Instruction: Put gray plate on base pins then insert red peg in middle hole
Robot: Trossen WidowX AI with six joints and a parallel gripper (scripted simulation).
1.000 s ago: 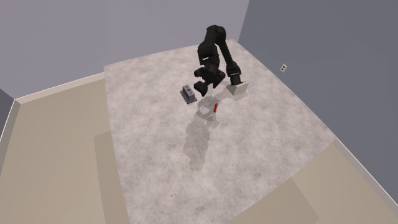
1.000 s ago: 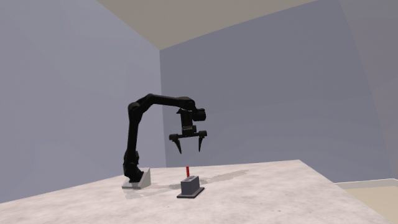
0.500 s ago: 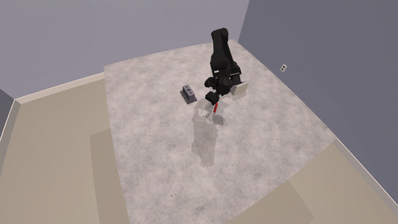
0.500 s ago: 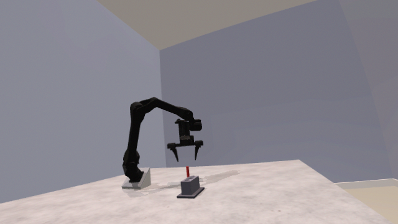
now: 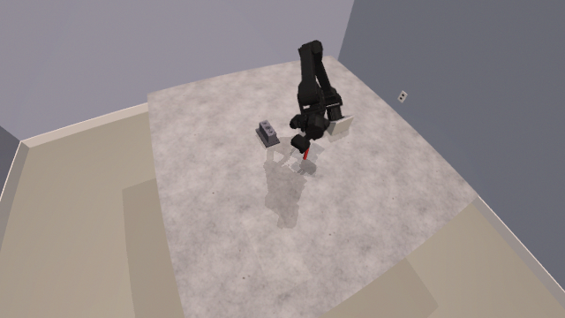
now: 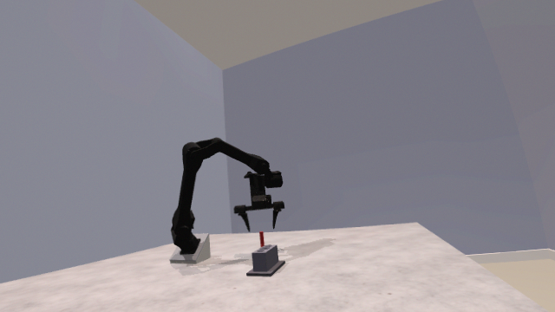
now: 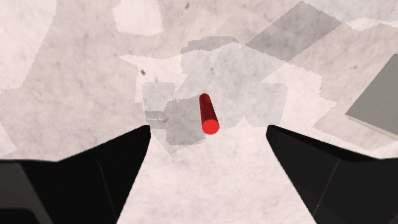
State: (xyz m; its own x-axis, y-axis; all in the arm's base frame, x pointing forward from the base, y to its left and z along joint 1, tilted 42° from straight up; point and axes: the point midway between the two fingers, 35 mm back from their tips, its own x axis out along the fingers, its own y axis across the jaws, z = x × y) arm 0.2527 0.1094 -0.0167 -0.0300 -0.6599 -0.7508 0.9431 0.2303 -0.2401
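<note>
Now: gripper tip 5 cm above the red peg. Also, from my gripper tip: gray plate (19 cm to the right, 8 cm ahead, 4 cm below); then dark flat base (19 cm to the right, 8 cm below, 8 cm ahead).
</note>
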